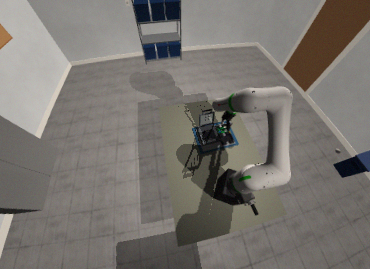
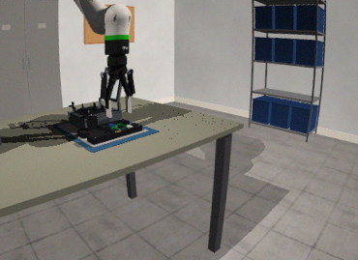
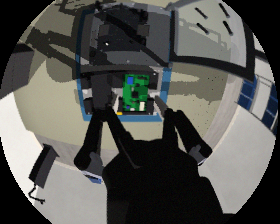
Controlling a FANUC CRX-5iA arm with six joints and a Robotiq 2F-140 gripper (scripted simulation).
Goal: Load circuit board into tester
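Right now the green circuit board is 70 mm below my hand. Also, from my hand: tester lid: 170 mm to the left, 90 mm ahead, 90 mm above; then tester plate: 180 mm to the left, 30 mm behind, 20 mm below.
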